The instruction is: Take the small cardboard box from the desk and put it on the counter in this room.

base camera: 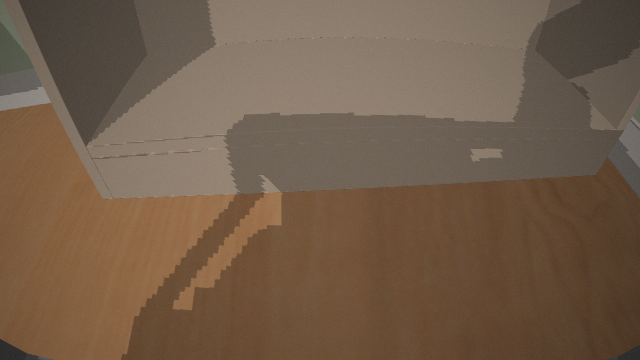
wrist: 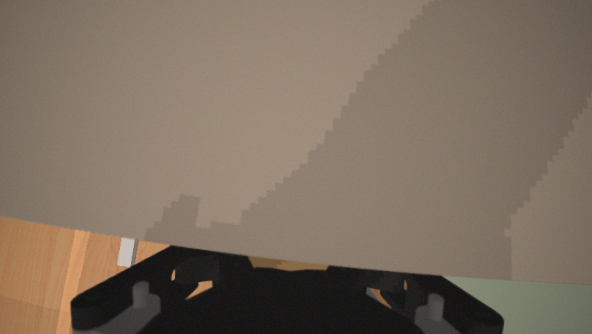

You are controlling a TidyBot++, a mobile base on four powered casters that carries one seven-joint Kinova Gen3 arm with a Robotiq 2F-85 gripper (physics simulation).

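My gripper (wrist: 291, 237) is shut on the small cardboard box (wrist: 300, 264). A thin brown strip of the box shows between the black fingers at the lower middle of the wrist view. The rest of the box and the fingertips are hidden behind the edge of a broad beige surface (wrist: 200, 125), which fills most of that view. Whether the box touches this surface cannot be told. In the base camera view, a beige open-fronted unit (base camera: 165, 172), apparently the counter, stands close ahead. Its top does not show there. The desk cannot be identified.
Wooden floor (base camera: 375, 275) (wrist: 35, 260) lies before the unit and at the wrist view's lower left. A pale bar (wrist: 126, 252) shows there too. Green wall (base camera: 12, 50) (wrist: 545, 305) and pale skirting (base camera: 22, 98) lie beside the unit. Shadows cross the unit and floor.
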